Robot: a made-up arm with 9 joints. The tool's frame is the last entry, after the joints.
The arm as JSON. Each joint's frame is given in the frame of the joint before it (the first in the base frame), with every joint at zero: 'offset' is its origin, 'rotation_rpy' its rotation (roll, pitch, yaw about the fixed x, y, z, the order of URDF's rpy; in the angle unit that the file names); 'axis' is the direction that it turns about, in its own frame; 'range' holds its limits. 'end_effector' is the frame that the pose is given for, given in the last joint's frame.
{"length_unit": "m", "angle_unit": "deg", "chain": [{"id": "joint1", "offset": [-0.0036, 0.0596, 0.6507], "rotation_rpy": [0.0, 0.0, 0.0], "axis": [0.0, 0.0, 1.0], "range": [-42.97, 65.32]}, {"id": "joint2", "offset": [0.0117, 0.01, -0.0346], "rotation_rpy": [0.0, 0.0, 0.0], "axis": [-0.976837, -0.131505, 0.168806], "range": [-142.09, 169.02]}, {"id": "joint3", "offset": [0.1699, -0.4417, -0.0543], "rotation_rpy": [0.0, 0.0, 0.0], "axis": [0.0, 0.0, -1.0], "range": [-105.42, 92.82]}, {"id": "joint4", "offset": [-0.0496, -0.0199, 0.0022], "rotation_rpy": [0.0, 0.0, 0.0], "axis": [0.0, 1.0, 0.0], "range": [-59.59, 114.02]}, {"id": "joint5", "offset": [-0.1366, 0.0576, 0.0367], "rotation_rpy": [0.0, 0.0, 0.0], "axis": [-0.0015, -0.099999, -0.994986], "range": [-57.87, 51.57]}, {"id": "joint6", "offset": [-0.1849, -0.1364, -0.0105], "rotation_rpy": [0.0, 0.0, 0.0], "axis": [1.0, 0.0, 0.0], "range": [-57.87, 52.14]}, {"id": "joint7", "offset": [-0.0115, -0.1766, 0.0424], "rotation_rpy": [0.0, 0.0, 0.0], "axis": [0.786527, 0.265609, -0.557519], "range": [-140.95, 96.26]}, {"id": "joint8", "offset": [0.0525, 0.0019, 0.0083], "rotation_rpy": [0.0, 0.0, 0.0], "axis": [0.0, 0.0, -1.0], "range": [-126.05, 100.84]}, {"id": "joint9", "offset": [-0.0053, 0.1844, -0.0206], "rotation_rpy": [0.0, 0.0, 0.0], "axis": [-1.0, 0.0, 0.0], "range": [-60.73, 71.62]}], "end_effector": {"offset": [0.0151, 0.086, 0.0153], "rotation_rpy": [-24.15, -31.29, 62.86]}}
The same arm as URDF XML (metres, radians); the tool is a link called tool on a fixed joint. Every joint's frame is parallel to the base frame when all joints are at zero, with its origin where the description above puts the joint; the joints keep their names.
<robot name="arm">
  <link name="base_link"/>
  <link name="link1"/>
  <link name="link2"/>
  <link name="link3"/>
  <link name="link4"/>
  <link name="link5"/>
  <link name="link6"/>
  <link name="link7"/>
  <link name="link8"/>
  <link name="link9"/>
  <link name="tool"/>
  <joint name="joint1" type="revolute">
    <parent link="base_link"/>
    <child link="link1"/>
    <origin xyz="-0.0036 0.0596 0.6507" rpy="0 0 0"/>
    <axis xyz="0 0 1"/>
    <limit lower="-0.75" upper="1.14"/>
  </joint>
  <joint name="joint2" type="revolute">
    <parent link="link1"/>
    <child link="link2"/>
    <origin xyz="0.0117 0.01 -0.0346" rpy="0 0 0"/>
    <axis xyz="-0.976837 -0.131505 0.168806"/>
    <limit lower="-2.4799" upper="2.95"/>
  </joint>
  <joint name="joint3" type="revolute">
    <parent link="link2"/>
    <child link="link3"/>
    <origin xyz="0.1699 -0.4417 -0.0543" rpy="0 0 0"/>
    <axis xyz="0 0 -1"/>
    <limit lower="-1.8399" upper="1.62"/>
  </joint>
  <joint name="joint4" type="revolute">
    <parent link="link3"/>
    <child link="link4"/>
    <origin xyz="-0.0496 -0.0199 0.0022" rpy="0 0 0"/>
    <axis xyz="0 1 0"/>
    <limit lower="-1.04" upper="1.99"/>
  </joint>
  <joint name="joint5" type="revolute">
    <parent link="link4"/>
    <child link="link5"/>
    <origin xyz="-0.1366 0.0576 0.0367" rpy="0 0 0"/>
    <axis xyz="-0.0015 -0.099999 -0.994986"/>
    <limit lower="-1.01" upper="0.9001"/>
  </joint>
  <joint name="joint6" type="revolute">
    <parent link="link5"/>
    <child link="link6"/>
    <origin xyz="-0.1849 -0.1364 -0.0105" rpy="0 0 0"/>
    <axis xyz="1 0 0"/>
    <limit lower="-1.01" upper="0.91"/>
  </joint>
  <joint name="joint7" type="revolute">
    <parent link="link6"/>
    <child link="link7"/>
    <origin xyz="-0.0115 -0.1766 0.0424" rpy="0 0 0"/>
    <axis xyz="0.786527 0.265609 -0.557519"/>
    <limit lower="-2.46" upper="1.6801"/>
  </joint>
  <joint name="joint8" type="revolute">
    <parent link="link7"/>
    <child link="link8"/>
    <origin xyz="0.0525 0.0019 0.0083" rpy="0 0 0"/>
    <axis xyz="0 0 -1"/>
    <limit lower="-2.2" upper="1.76"/>
  </joint>
  <joint name="joint9" type="revolute">
    <parent link="link8"/>
    <child link="link9"/>
    <origin xyz="-0.0053 0.1844 -0.0206" rpy="0 0 0"/>
    <axis xyz="-1 0 0"/>
    <limit lower="-1.0599" upper="1.25"/>
  </joint>
  <joint name="tool_fixed" type="fixed">
    <parent link="link9"/>
    <child link="tool"/>
    <origin xyz="0.0151 0.086 0.0153" rpy="-0.4215 -0.5461 1.0971"/>
  </joint>
</robot>

